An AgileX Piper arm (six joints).
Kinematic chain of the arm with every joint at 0, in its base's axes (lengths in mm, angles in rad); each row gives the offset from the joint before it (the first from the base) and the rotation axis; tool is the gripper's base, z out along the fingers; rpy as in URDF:
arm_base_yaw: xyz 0 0 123 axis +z
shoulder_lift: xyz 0 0 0 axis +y
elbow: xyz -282.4 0 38.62 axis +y
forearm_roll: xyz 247.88 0 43.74 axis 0.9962 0 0.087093
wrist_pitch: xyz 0 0 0 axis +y
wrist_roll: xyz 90.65 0 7.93 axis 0.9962 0 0.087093
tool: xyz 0 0 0 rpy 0 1.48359 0
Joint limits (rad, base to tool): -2.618..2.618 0..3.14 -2.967..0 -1.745..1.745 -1.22..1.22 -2.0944..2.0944
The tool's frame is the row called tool.
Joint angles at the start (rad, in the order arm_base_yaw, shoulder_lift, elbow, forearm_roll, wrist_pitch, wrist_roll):
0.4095, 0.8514, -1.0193, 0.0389, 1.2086, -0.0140
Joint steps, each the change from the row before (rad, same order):
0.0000, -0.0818, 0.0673, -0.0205, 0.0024, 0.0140
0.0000, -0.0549, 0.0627, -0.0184, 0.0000, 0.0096
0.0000, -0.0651, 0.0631, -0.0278, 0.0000, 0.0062
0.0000, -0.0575, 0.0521, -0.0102, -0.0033, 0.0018
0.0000, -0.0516, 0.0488, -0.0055, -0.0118, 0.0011
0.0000, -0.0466, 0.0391, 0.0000, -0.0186, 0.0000
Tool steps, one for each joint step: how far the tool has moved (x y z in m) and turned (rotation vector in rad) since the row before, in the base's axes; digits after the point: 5 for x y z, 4 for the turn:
-0.01697, -0.00926, -0.00960, -0.0060, -0.0154, -0.0166
-0.01032, -0.00619, -0.01226, -0.0143, 0.0024, -0.0126
-0.01151, -0.00758, -0.01207, -0.0205, -0.0112, -0.0123
-0.00983, -0.00521, -0.01015, -0.0046, -0.0115, -0.0040
-0.00779, -0.00387, -0.00976, 0.0014, -0.0153, -0.0019
-0.00631, -0.00271, -0.00733, 0.0102, -0.0240, 0.0008

